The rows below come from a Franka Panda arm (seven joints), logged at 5 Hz.
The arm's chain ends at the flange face. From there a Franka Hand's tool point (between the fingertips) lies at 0.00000 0.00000 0.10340 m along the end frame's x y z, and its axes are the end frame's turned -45 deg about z.
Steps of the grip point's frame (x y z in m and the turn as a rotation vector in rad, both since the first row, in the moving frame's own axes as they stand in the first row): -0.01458 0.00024 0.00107 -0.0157 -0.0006 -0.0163; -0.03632 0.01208 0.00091 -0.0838 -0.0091 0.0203; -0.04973 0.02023 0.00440 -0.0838 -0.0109 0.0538; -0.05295 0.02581 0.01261 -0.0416 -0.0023 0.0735; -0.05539 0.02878 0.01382 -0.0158 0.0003 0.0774; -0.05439 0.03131 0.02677 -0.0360 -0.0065 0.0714
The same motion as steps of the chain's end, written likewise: -0.01125 0.00930 0.00108 -0.0115 0.0107 -0.0163; -0.02253 0.02738 0.00128 -0.0657 0.0528 0.0203; -0.02599 0.04241 0.00477 -0.0670 0.0515 0.0538; -0.02194 0.05238 0.01270 -0.0310 0.0278 0.0735; -0.01995 0.05834 0.01383 -0.0110 0.0114 0.0774; -0.01836 0.05742 0.02684 -0.0301 0.0209 0.0714
